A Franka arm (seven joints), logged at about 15 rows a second.
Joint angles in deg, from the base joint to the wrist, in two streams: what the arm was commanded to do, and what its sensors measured. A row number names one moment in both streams.
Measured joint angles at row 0: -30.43 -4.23 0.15 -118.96 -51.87 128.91 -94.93
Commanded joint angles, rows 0 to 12: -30.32 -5.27 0.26 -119.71 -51.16 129.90 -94.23; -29.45 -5.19 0.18 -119.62 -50.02 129.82 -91.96; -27.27 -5.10 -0.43 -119.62 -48.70 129.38 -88.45; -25.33 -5.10 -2.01 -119.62 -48.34 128.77 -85.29; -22.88 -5.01 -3.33 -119.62 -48.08 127.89 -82.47; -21.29 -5.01 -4.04 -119.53 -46.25 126.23 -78.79; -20.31 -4.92 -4.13 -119.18 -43.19 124.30 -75.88; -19.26 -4.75 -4.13 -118.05 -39.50 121.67 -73.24; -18.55 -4.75 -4.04 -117.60 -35.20 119.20 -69.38; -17.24 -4.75 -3.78 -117.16 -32.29 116.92 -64.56; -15.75 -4.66 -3.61 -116.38 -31.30 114.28 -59.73; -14.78 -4.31 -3.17 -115.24 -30.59 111.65 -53.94; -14.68 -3.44 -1.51 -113.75 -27.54 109.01 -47.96
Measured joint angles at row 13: -16.10 -4.22 -2.68 -116.40 -31.26 114.00 -56.46
